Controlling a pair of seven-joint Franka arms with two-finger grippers.
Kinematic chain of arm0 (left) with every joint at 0, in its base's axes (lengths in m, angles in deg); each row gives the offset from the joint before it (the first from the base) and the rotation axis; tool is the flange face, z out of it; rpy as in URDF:
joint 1: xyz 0 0 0.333 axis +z
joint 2: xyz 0 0 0 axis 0.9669 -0.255 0
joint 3: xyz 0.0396 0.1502 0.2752 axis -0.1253 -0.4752 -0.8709
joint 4: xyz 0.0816 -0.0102 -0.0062 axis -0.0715 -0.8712 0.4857
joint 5: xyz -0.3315 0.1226 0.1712 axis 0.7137 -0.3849 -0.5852
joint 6: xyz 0 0 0 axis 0.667 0.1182 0.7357
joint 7: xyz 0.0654 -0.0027 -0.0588 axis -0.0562 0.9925 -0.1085
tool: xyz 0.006 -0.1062 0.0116 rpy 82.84 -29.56 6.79
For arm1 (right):
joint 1: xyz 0 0 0.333 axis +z
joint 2: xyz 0 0 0 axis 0.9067 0.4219 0
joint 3: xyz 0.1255 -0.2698 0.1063 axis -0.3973 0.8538 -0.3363
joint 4: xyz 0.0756 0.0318 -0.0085 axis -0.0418 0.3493 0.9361
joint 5: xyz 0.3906 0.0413 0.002 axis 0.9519 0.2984 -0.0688
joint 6: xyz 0 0 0 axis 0.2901 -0.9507 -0.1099
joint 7: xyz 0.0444 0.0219 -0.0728 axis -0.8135 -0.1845 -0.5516
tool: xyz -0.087 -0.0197 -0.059 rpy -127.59 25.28 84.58
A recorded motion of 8 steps. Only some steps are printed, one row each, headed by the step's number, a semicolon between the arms.
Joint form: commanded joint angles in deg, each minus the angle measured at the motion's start. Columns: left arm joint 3, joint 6, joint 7, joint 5, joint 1, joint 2, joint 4; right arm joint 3, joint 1, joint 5, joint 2, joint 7, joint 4, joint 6.
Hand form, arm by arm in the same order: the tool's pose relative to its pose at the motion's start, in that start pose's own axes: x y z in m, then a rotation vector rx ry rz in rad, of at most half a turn. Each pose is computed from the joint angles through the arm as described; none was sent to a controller.
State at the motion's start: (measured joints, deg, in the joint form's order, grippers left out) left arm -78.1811 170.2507 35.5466 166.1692 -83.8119 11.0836 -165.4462; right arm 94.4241 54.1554 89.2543 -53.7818 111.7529 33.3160 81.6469
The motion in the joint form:
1: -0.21 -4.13 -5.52 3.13 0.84 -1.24 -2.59; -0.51 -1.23 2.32 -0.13 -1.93 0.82 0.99
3: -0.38 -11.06 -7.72 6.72 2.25 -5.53 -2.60; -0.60 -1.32 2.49 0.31 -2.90 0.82 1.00
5: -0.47 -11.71 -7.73 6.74 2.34 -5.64 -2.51; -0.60 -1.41 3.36 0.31 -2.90 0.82 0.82
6: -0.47 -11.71 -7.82 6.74 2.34 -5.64 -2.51; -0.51 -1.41 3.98 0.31 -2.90 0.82 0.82
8: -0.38 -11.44 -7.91 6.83 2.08 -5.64 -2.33; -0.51 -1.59 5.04 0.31 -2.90 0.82 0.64
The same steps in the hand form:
1: -0.0100 -0.0245 -0.0013 -0.0802 -0.0104 0.0197; 0.0068 0.0031 0.0011 0.0274 -0.0286 0.0028
3: -0.0099 -0.0548 -0.0025 -0.2059 -0.0307 -0.0207; 0.0082 0.0030 0.0051 0.0221 -0.0317 -0.0097
5: -0.0098 -0.0545 -0.0033 -0.2138 -0.0354 -0.0203; 0.0082 0.0031 0.0050 0.0270 -0.0447 -0.0007
6: -0.0098 -0.0545 -0.0033 -0.2138 -0.0352 -0.0187; 0.0086 0.0030 0.0047 0.0325 -0.0523 0.0062
8: -0.0095 -0.0530 -0.0004 -0.2120 -0.0365 -0.0143; 0.0092 0.0032 0.0043 0.0396 -0.0679 0.0182

